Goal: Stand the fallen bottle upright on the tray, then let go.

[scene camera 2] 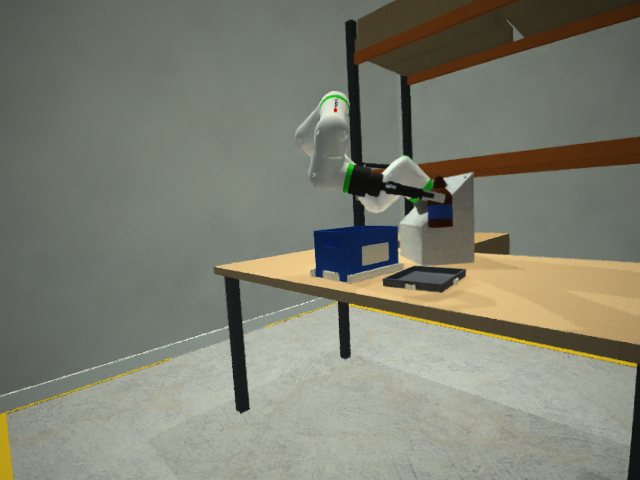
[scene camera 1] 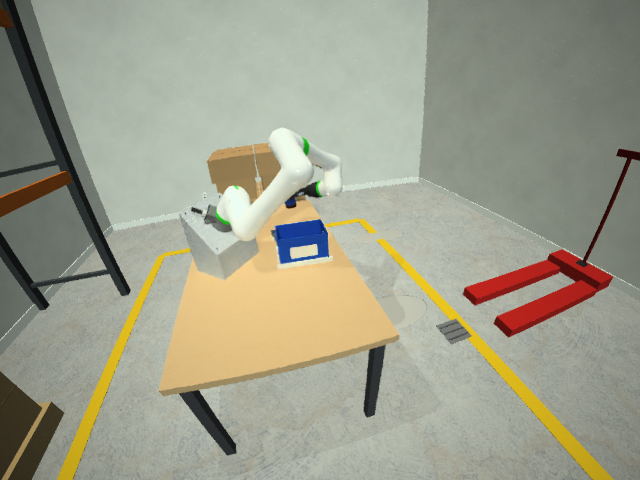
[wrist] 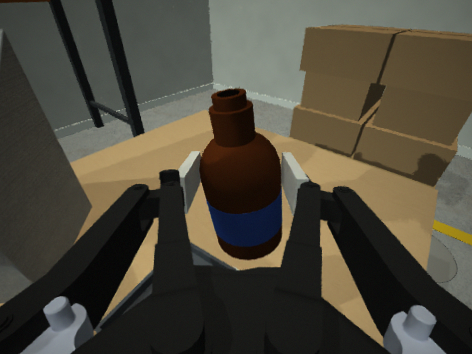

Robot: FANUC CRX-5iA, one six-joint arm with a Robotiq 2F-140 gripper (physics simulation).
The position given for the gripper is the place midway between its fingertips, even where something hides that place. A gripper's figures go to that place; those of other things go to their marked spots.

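A brown bottle (wrist: 240, 170) is 17 cm from the lens; for the gripper (wrist: 240, 165) the distance is 21 cm from the lens.
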